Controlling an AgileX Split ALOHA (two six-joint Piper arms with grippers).
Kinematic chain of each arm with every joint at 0, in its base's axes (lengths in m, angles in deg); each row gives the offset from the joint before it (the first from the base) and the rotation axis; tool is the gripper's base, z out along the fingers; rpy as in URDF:
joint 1: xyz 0 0 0.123 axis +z
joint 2: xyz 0 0 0 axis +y
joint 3: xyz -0.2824 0 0.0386 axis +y
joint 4: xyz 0.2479 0 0.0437 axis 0.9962 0 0.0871
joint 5: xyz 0 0 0 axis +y
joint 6: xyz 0.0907 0 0.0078 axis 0.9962 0 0.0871
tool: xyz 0 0 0 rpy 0 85 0
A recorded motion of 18 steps. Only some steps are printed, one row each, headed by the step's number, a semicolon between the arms.
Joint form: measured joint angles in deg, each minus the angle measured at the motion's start. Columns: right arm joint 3, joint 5, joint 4, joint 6, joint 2, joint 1; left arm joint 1, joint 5, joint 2, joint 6, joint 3, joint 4.
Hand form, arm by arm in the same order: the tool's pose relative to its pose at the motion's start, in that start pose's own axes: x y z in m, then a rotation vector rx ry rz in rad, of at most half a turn. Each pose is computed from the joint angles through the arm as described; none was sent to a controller.
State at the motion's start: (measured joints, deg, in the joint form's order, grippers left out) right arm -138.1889 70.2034 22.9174 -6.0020 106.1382 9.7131; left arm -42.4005 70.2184 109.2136 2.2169 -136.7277 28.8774
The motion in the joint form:
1: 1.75 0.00 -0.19 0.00 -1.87 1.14; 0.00 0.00 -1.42 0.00 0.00 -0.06
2: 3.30 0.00 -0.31 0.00 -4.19 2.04; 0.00 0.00 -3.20 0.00 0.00 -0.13
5: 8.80 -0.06 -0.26 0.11 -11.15 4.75; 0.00 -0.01 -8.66 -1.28 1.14 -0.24
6: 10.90 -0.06 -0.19 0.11 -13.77 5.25; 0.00 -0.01 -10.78 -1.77 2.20 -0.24
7: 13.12 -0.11 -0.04 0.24 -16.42 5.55; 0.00 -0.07 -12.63 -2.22 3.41 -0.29
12: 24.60 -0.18 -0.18 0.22 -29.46 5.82; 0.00 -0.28 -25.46 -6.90 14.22 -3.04
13: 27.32 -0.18 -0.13 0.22 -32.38 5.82; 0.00 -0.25 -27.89 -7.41 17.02 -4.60
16: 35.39 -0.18 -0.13 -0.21 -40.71 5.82; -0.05 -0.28 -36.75 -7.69 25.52 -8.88
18: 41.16 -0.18 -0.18 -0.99 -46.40 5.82; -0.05 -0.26 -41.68 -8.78 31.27 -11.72
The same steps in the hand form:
1: 0.0019 0.0102 -0.0069 -0.0138 0.0028 -0.0116; -0.0013 0.0063 -0.0116 -0.0039 -0.0216 -0.0116
2: 0.0027 0.0205 -0.0191 -0.0257 -0.0061 -0.0247; -0.0026 0.0141 -0.0261 -0.0089 -0.0486 -0.0261
5: 0.0103 0.0482 -0.0529 -0.0680 -0.0208 -0.0536; -0.0014 0.0348 -0.0666 -0.0206 -0.1147 -0.0831
6: 0.0140 0.0549 -0.0663 -0.0771 -0.0275 -0.0603; 0.0011 0.0411 -0.0798 -0.0235 -0.1310 -0.1001
7: 0.0182 0.0604 -0.0795 -0.0845 -0.0344 -0.0621; 0.0039 0.0458 -0.0902 -0.0242 -0.1419 -0.1132
12: 0.0480 0.0768 -0.1397 -0.0879 -0.0602 -0.0741; 0.0343 0.0654 -0.1490 0.0229 -0.1790 -0.2229
13: 0.0566 0.0796 -0.1516 -0.0889 -0.0635 -0.0750; 0.0422 0.0651 -0.1564 0.0509 -0.1731 -0.2361
16: 0.0850 0.0859 -0.1816 -0.0889 -0.0681 -0.0840; 0.0719 0.0680 -0.1884 0.1237 -0.1807 -0.2622
18: 0.1073 0.0888 -0.1986 -0.0876 -0.0674 -0.0974; 0.0918 0.0652 -0.2004 0.1752 -0.1663 -0.2885

